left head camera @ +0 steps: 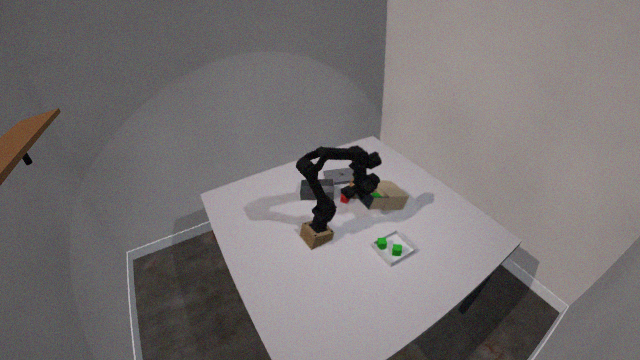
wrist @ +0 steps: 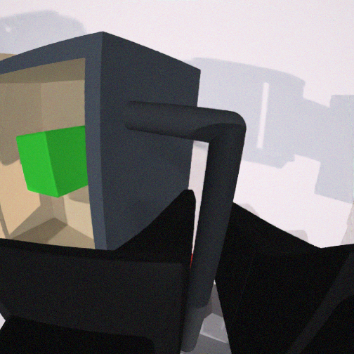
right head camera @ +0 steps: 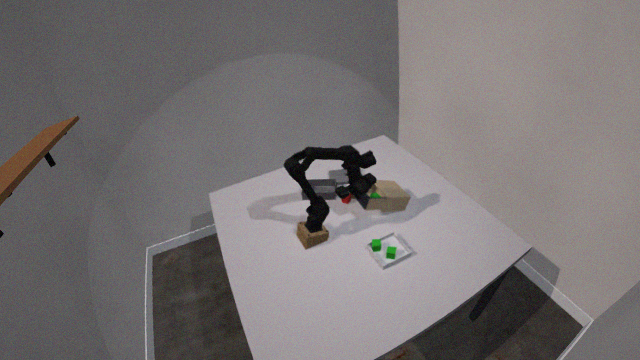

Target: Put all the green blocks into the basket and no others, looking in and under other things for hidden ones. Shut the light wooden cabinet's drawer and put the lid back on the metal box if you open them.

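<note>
The light wooden cabinet (left head camera: 396, 194) (right head camera: 396, 195) has its drawer open. The drawer's dark front (wrist: 145, 150) carries a dark bar handle (wrist: 220, 185). My gripper (wrist: 197, 199) (left head camera: 358, 194) is shut on this handle, its bar running between the fingers and across the right one in the wrist view. A green block (left head camera: 376, 195) (right head camera: 376, 196) (wrist: 55, 160) lies inside the drawer. The white basket (left head camera: 404, 257) (right head camera: 399, 260) holds two green blocks, one at its left (left head camera: 382, 243) (right head camera: 376, 245) and one near its middle (left head camera: 397, 250) (right head camera: 391, 252).
The grey metal box (left head camera: 317, 190) (right head camera: 320, 189) stands open at the back left, with its lid (left head camera: 340, 175) (right head camera: 338, 176) beside it. A red block (left head camera: 344, 199) (right head camera: 346, 199) lies left of the drawer. A small wooden item is mostly hidden behind the gripper.
</note>
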